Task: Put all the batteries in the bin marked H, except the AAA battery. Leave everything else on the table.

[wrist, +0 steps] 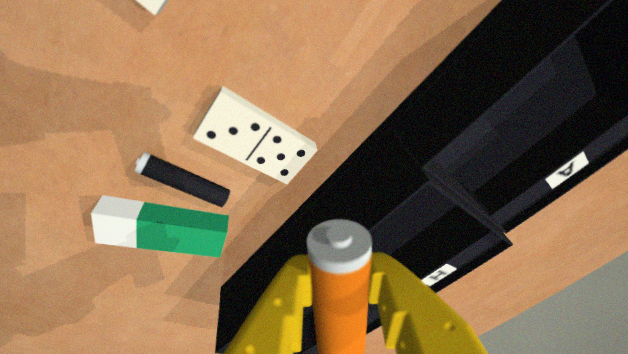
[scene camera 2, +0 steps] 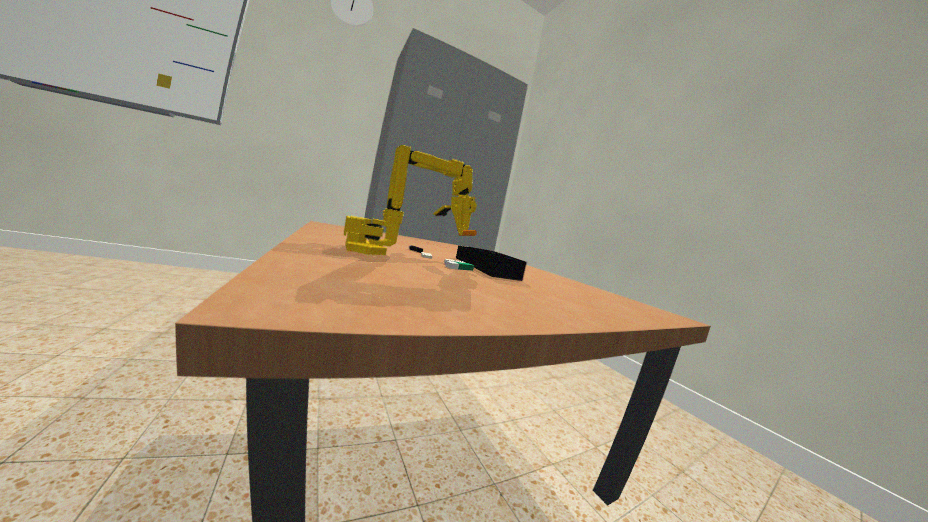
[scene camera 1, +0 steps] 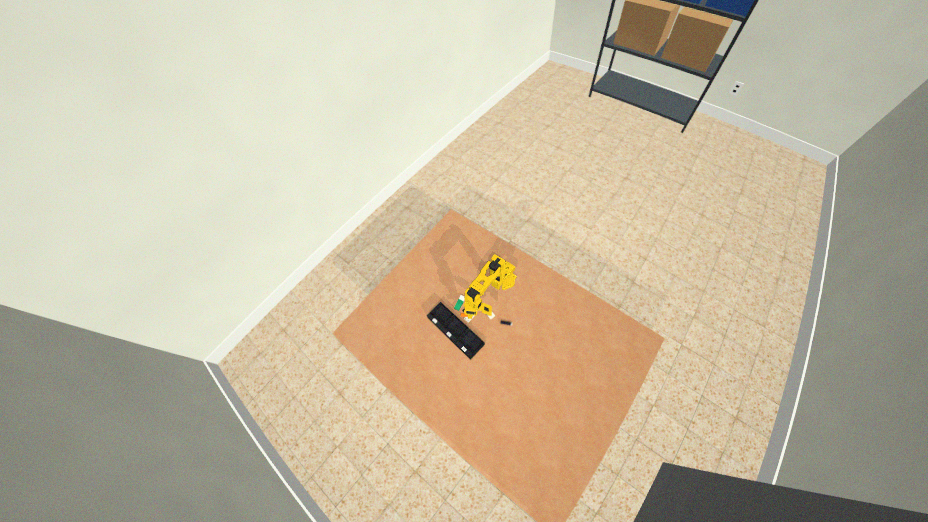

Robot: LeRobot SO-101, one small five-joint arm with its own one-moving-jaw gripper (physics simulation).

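Seen in the pictures: hand at its tool point: point(wrist: 311, 273) point(scene camera 2: 461, 233) point(scene camera 1: 470, 313); arm's base at its link origin: point(scene camera 2: 372, 251) point(scene camera 1: 500, 282).
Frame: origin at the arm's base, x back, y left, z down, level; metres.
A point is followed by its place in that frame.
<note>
My gripper point(wrist: 341, 282) @[x -0.216, y 0.002, z -0.079 m] point(scene camera 2: 464, 228) is shut on an orange battery point(wrist: 341, 315) @[x -0.222, y 0.002, z -0.088 m] point(scene camera 2: 469, 232) @[x -0.229, y -0.017, z -0.086 m] with a silver end. It holds the battery above the table, and in the wrist view the battery overlaps the bin marked H point(wrist: 425, 230) @[x -0.336, y -0.019, z -0.008 m]. That bin is an end compartment of a black three-part organizer point(scene camera 1: 456, 329) @[x -0.288, y -0.021, z -0.007 m] point(scene camera 2: 491, 262) @[x -0.243, y -0.126, z -0.030 m]; its interior is partly hidden by the gripper. A slim black battery point(wrist: 185, 181) @[x -0.187, y -0.044, z -0.009 m] with a silver tip lies on the table between a domino and an eraser. A small dark object point(scene camera 1: 505, 322) @[x -0.143, y 0.125, z -0.014 m] point(scene camera 2: 415, 248) @[x -0.138, y 0.120, z -0.009 m] lies farther off; its kind is unclear.
A white-and-green eraser point(wrist: 175, 227) @[x -0.191, y -0.073, z -0.013 m] point(scene camera 2: 459, 264) @[x -0.180, y -0.095, z -0.011 m] point(scene camera 1: 458, 303) @[x -0.194, y -0.085, z -0.013 m] and a domino point(wrist: 256, 135) @[x -0.205, y -0.007, z -0.007 m] lie beside the organizer. Another domino point(wrist: 152, 4) @[x -0.154, y 0.021, z -0.007 m] point(scene camera 2: 426, 255) @[x -0.140, y 0.022, z -0.006 m] point(scene camera 1: 491, 315) lies near the dark object. The compartment marked A point(wrist: 535, 110) @[x -0.322, y 0.074, z -0.007 m] adjoins the bin marked H.
</note>
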